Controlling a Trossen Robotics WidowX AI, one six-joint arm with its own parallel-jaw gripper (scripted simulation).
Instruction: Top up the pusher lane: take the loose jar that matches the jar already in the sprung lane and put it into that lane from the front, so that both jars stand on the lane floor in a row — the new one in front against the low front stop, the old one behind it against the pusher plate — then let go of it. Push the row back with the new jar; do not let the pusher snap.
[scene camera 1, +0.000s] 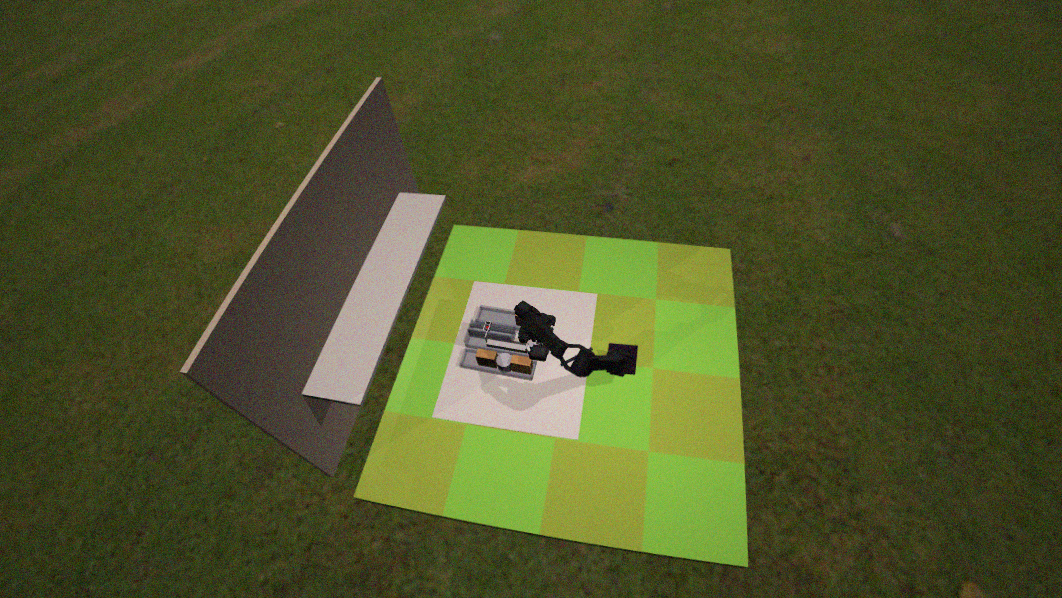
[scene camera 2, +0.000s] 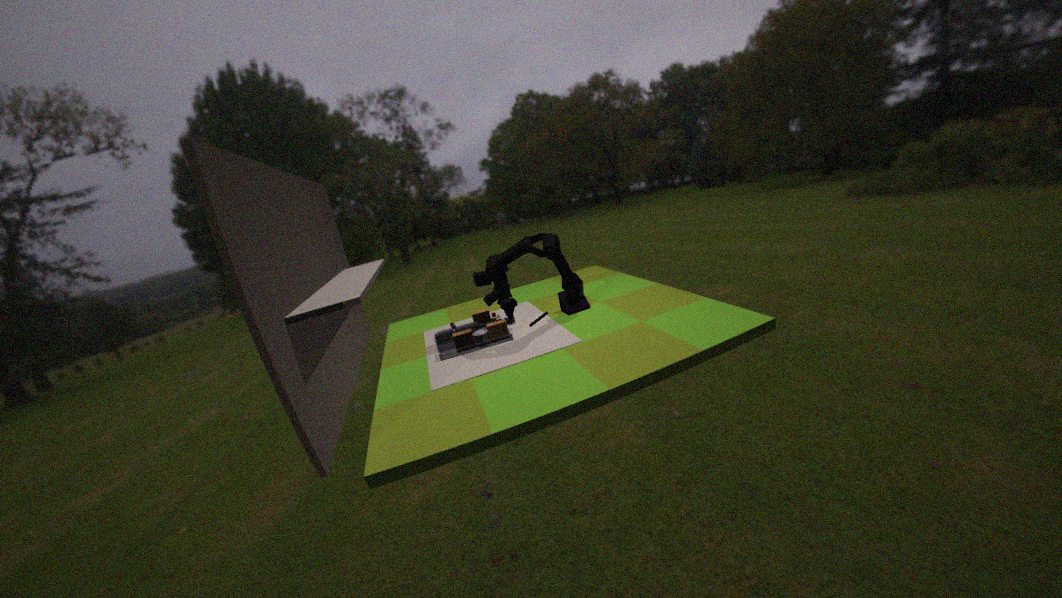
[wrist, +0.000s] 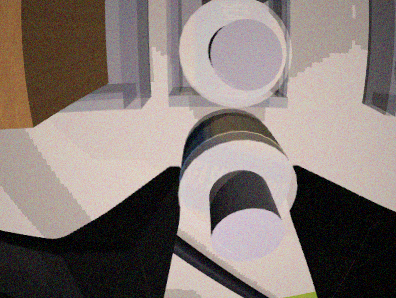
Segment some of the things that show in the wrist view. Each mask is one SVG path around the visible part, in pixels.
My gripper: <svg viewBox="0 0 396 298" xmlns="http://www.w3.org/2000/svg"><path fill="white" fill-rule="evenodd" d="M181 166L169 166L148 184L136 190L132 196L122 199L122 202L106 211L104 215L93 219L88 225L85 223L80 229L65 237L49 239L0 230L0 298L163 298L181 217L178 196ZM292 165L296 173L298 190L290 217L302 245L303 254L306 255L304 259L318 298L396 298L395 210L377 205L376 202L369 201L352 190L349 192L343 186L334 184L316 173L308 172L302 166Z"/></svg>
A brown-orange box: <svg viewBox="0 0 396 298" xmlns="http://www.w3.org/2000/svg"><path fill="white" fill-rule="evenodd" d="M0 0L0 129L35 128L36 125L41 124L48 117L54 116L60 110L65 109L66 106L108 85L105 0Z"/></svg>
